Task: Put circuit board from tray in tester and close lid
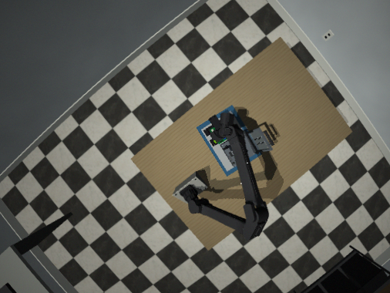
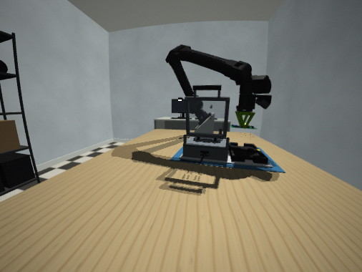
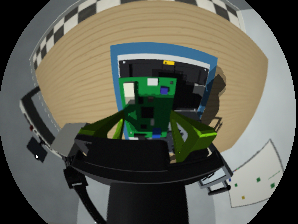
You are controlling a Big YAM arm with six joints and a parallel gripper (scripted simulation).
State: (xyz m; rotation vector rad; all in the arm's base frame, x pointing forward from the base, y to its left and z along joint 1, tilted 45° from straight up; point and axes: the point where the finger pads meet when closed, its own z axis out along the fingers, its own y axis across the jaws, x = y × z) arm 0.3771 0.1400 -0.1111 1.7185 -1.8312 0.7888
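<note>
Now: hand 50 mm short of the tester plate, 160 mm to the left of it and 60 mm above it. Also, from my hand: green circuit board (right at my hand); then clear lid (170 mm ahead, 180 mm to the right, 60 mm above).
</note>
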